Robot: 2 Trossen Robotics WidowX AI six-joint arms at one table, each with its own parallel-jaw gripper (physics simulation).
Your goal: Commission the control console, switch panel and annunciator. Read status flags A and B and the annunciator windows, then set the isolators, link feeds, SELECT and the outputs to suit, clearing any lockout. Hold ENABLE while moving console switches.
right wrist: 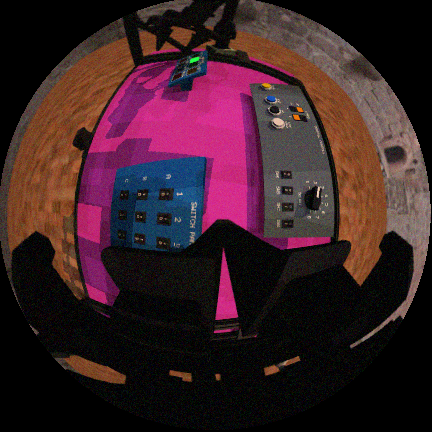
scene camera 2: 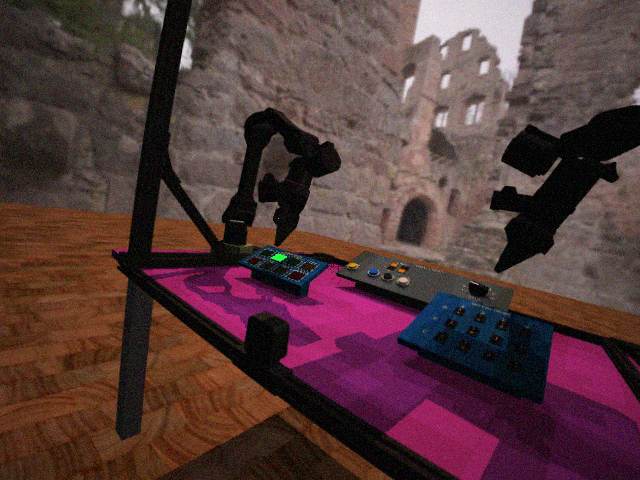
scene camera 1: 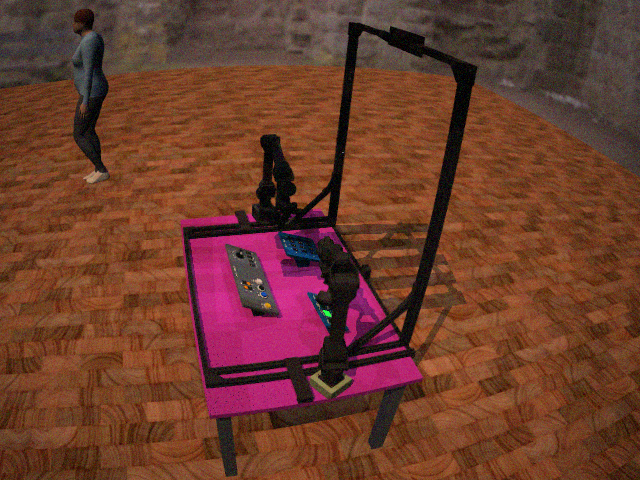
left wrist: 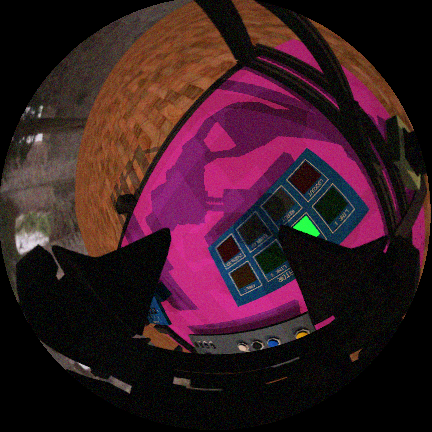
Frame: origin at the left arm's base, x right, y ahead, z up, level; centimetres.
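Seen in the pictures: left gripper, fingertip midpoint: (right wrist: 171, 51) (scene camera 2: 278, 240) (left wrist: 225, 232); right gripper, fingertip midpoint: (right wrist: 221, 224) (scene camera 2: 496, 271) (scene camera 1: 280, 232) (left wrist: 149, 338); left arm's base, link origin: (right wrist: 220, 46) (scene camera 2: 233, 242) (scene camera 1: 331, 377); right arm's base, link origin: (scene camera 1: 264, 207).
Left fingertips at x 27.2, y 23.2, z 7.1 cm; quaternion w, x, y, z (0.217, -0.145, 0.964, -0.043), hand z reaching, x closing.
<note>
Offsets run from my left fingertips to a thing's top centre. "pt": to the spot under its first point. Level surfaces: height alone.
The grey control console @[pt dx -16.1, dy +30.2, dz -4.7 cm] (scene camera 1: 253, 281) (scene camera 2: 439, 284) (right wrist: 280, 150) has two flags with orange on opposite halves; its SELECT knob's @[dx -10.4, dy +46.1, dz -1.2 cm] (right wrist: 314, 198) white pointer faces the low numbers, exact one unclear. The blue switch panel (scene camera 1: 299, 246) (scene camera 2: 485, 330) (right wrist: 155, 205) has rows of small rockers, positions too small to read. The annunciator @[dx -5.7, dy +0.9, dz -3.3 cm] (scene camera 2: 284, 268) (left wrist: 265, 240) (right wrist: 192, 67) shows one bright green window beside LINK 1, its label hidden by a finger; LOCKOUT is dark. My left gripper (scene camera 2: 279, 242) (left wrist: 225, 232) is open above the annunciator. My right gripper (scene camera 2: 497, 269) (right wrist: 221, 224) is shut and empty, raised above the console and switch panel.
A dark rail frame borders the magenta table @[dz -11.2 cm] (scene camera 1: 237, 341), with a tall black gantry (scene camera 1: 444, 191) along one side. A dark block (scene camera 2: 266, 338) sits on the near rail. Yellow, blue, black and white buttons line the console's end. A person (scene camera 1: 90, 93) stands on the floor beyond.
</note>
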